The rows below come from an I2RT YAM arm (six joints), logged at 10 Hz.
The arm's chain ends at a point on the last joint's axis. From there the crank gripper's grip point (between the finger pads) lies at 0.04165 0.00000 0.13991 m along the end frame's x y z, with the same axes.
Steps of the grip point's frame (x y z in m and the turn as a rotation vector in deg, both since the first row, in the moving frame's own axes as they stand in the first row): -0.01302, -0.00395, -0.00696, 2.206, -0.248, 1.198; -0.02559, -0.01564, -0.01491, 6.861, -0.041, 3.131; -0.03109, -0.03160, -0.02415, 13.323, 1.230, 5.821; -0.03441, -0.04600, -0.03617, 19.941, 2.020, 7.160; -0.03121, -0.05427, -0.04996, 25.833, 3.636, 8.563; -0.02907, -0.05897, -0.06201, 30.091, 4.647, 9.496; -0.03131, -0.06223, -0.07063, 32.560, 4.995, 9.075
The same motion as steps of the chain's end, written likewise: -0.01246, 0.00057, -0.00705, 2.206, -0.248, 1.198; -0.02589, -0.00120, -0.01407, 6.861, -0.041, 3.131; -0.03548, -0.00386, -0.01996, 13.323, 1.230, 5.821; -0.04189, -0.00406, -0.02717, 19.941, 2.020, 7.160; -0.04384, -0.00080, -0.03457, 25.833, 3.636, 8.563; -0.04508, 0.00244, -0.04132, 30.091, 4.647, 9.496; -0.04825, 0.00450, -0.04658, 32.560, 4.995, 9.075
